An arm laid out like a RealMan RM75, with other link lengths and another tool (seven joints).
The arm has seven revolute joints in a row. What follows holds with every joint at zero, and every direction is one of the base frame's.
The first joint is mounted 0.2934 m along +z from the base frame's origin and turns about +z.
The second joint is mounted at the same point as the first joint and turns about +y.
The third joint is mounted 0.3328 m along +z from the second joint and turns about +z.
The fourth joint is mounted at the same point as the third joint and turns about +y.
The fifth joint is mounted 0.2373 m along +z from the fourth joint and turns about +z.
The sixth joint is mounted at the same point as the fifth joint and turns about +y.
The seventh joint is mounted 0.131 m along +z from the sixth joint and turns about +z.
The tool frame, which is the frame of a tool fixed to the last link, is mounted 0.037 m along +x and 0.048 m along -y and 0.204 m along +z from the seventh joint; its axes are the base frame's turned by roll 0, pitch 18.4 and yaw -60.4 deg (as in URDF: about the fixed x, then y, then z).
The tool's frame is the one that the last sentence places.
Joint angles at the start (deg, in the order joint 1, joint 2, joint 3, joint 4, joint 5, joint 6, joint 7):
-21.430 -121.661 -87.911 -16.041 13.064 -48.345 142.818
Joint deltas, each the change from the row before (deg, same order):
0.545 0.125 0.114 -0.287 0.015 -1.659 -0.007
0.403 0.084 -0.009 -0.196 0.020 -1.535 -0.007
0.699 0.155 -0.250 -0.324 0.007 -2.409 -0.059
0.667 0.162 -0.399 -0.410 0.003 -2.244 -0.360
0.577 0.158 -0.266 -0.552 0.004 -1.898 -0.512
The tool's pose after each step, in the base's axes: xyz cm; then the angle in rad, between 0 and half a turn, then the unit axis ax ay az. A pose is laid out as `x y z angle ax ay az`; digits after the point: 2 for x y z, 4 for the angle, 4 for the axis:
-40.93 56.31 -8.06 2.3997 -0.4008 -0.6942 -0.5978
-40.38 56.15 -7.60 2.4136 -0.4012 -0.6873 -0.6056
-39.68 55.86 -6.69 2.4330 -0.3994 -0.6764 -0.6188
-39.06 55.61 -5.69 2.4526 -0.3948 -0.6665 -0.6324
-38.41 55.41 -4.78 2.4729 -0.3905 -0.6576 -0.6442

